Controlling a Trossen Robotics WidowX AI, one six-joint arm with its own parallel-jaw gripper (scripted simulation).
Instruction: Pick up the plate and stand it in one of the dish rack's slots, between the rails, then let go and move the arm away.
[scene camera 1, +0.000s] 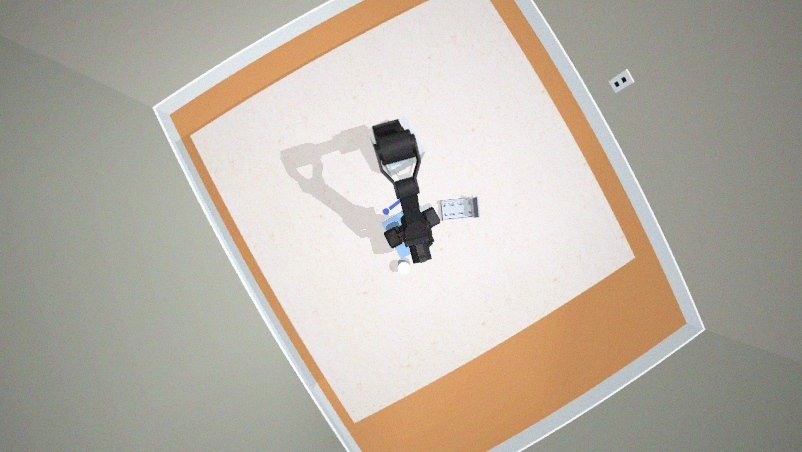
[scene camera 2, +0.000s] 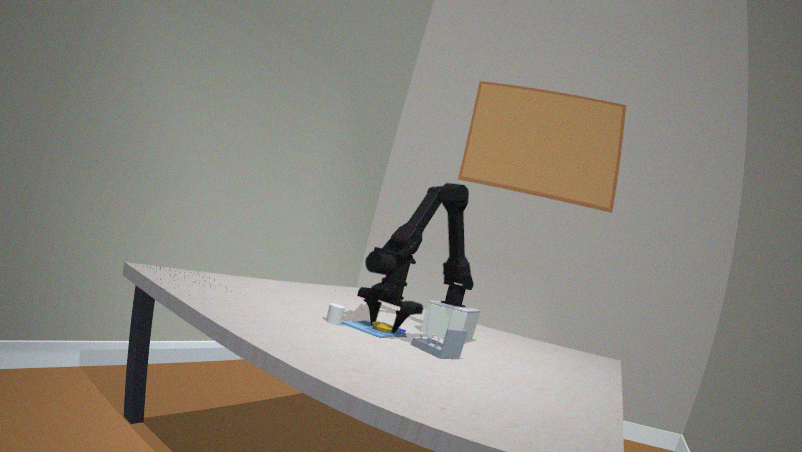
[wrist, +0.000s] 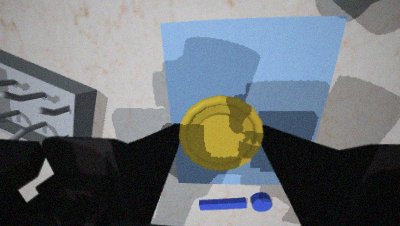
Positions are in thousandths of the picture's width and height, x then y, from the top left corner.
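Observation:
There's a blue mat (wrist: 706, 294) that I can see, plus a blue spoon (wrist: 576, 900). I can see a grey dish rack (scene camera 2: 563, 771) as well, and scene camera 1 also gets the rack (scene camera 1: 582, 461). As for a yellow plate (wrist: 554, 586), I'm holding it in my gripper (scene camera 2: 477, 729), and the wrist view shows my gripper (wrist: 549, 573) too.

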